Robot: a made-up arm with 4 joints. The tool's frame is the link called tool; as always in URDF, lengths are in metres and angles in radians. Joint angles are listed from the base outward.
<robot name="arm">
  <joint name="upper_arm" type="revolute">
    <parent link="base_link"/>
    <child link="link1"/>
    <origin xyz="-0.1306 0.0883 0.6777" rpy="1.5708 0 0"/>
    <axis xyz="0 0 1"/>
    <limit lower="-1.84" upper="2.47"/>
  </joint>
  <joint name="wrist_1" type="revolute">
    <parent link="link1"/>
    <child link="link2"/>
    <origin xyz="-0.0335 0.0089 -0.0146" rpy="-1.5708 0 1.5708"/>
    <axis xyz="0 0 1"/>
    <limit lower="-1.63" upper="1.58"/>
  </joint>
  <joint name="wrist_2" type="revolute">
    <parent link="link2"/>
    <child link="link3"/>
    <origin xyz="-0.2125 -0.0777 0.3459" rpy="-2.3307 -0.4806 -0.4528"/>
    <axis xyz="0 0 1"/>
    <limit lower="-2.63" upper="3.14"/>
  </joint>
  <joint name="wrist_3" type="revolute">
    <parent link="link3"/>
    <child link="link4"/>
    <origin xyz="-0.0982 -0.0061 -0.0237" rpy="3.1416 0.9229 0"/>
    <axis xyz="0 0 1"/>
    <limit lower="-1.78" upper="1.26"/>
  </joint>
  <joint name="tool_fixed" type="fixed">
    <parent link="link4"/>
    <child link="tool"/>
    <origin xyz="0.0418 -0.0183 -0.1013" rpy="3.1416 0 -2.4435"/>
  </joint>
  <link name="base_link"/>
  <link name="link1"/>
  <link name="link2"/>
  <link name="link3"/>
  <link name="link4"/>
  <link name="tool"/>
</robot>
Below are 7 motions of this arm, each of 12 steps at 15 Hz.
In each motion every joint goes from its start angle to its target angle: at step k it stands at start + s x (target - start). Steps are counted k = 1, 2, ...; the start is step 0. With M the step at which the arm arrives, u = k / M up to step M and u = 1 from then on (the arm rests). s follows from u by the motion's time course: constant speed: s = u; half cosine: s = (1 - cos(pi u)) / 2; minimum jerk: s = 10 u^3 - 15 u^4 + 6 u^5.
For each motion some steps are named. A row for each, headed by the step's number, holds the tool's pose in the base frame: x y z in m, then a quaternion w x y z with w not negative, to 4 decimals.
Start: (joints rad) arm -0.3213 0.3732 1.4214 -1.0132
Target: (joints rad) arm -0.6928 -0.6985 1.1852 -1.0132
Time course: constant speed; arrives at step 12
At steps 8, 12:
8: -0.5361 0.1367 0.6771 0.4371 0.7230 0.0954 0.5265
12: -0.5157 0.2123 0.7449 0.4097 0.7995 -0.0211 0.4388

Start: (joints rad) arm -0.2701 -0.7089 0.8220 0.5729
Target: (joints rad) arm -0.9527 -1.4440 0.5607 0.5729
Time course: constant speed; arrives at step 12
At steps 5, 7, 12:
5: -0.5472 0.2294 0.7426 0.6698 0.5934 0.4330 -0.1087
7: -0.5267 0.2499 0.8032 0.6181 0.6223 0.4529 -0.1599
12: -0.4328 0.2907 0.9408 0.4776 0.6679 0.4844 -0.3019

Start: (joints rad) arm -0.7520 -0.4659 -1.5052 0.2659
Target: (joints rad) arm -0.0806 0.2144 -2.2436 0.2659
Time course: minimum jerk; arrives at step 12
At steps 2, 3, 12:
2: -0.5590 0.1299 0.7762 0.7792 -0.4138 -0.0097 -0.4707
3: -0.5637 0.1200 0.7554 0.7656 -0.4322 -0.0557 -0.4733
12: -0.5255 -0.0101 0.5213 0.3279 -0.5409 -0.5786 -0.5149

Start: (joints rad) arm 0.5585 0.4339 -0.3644 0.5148
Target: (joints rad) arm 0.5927 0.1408 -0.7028 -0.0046
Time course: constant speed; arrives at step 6
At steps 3, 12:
3: -0.3638 -0.0292 0.3294 0.8144 -0.1913 -0.4424 -0.3231
12: -0.3477 -0.0085 0.3191 0.8266 -0.2079 -0.4510 -0.2649

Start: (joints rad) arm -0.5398 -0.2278 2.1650 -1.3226
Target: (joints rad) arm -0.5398 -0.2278 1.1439 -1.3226
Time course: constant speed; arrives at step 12
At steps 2, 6, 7, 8, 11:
2: -0.5440 0.1326 0.6956 0.0542 0.8488 -0.0461 0.5240
6: -0.5385 0.1303 0.6817 0.2036 0.7939 -0.0118 0.5729
7: -0.5369 0.1290 0.6785 0.2402 0.7765 -0.0031 0.5825
8: -0.5353 0.1274 0.6754 0.2763 0.7577 0.0055 0.5911
11: -0.5301 0.1212 0.6674 0.3815 0.6933 0.0314 0.6105

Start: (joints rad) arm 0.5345 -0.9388 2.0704 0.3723
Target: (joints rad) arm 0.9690 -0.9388 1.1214 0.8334
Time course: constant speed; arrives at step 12
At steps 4, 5, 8, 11, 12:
4: -0.3069 0.2148 0.2986 0.5778 0.4505 0.1360 0.6669
5: -0.2949 0.2128 0.2922 0.6166 0.4466 0.1201 0.6372
8: -0.2593 0.2083 0.2756 0.7166 0.4408 0.0658 0.5365
11: -0.2240 0.2068 0.2627 0.7896 0.4455 0.0049 0.4220
12: -0.2122 0.2070 0.2592 0.8075 0.4496 -0.0161 0.3816

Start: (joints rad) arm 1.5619 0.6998 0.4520 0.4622
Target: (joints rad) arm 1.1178 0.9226 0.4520 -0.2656
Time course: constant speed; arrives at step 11
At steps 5, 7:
5: -0.1372 -0.1055 0.2967 0.8307 -0.2159 -0.4899 -0.1525
7: -0.1741 -0.1109 0.3062 0.8542 -0.2650 -0.4358 -0.1012

